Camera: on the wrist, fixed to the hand. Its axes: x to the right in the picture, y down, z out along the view.
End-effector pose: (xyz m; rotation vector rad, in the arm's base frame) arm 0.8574 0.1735 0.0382 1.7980 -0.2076 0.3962
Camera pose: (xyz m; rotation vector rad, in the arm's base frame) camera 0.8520 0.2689 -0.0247 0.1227 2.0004 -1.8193
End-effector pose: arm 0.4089 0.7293 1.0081 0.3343 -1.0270 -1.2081
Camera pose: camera 0.4232 0.6962 0.8995 -0.8655 -0.3570 1.7021
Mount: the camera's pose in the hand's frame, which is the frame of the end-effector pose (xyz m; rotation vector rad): -0.0221 -0.0799 -0.0789 0.2374 0.1992 3.1003
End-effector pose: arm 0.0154 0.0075 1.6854 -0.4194 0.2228 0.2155
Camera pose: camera 0.0011 -0.1007 1.6510 -0.5181 -0.8280 -2.8068
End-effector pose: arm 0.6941 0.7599 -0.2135 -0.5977 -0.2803 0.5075
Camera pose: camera 0.7362 0.6549 -0.2307 0.2381 -1.0170 -2.5262
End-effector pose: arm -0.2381 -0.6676 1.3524 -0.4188 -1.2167 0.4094
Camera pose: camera -0.1632 -0.7542 1.3529 1.4997 -0.7271 -2.3555
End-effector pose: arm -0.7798 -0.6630 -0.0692 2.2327 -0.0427 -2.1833
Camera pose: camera -0.7009 -0.5829 -0.0479 0.0935 -1.7414 0.1069
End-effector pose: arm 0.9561 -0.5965 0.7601 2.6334 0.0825 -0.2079
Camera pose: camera 0.9371 -0.4890 0.7943 0.2077 -2.9790 0.9528
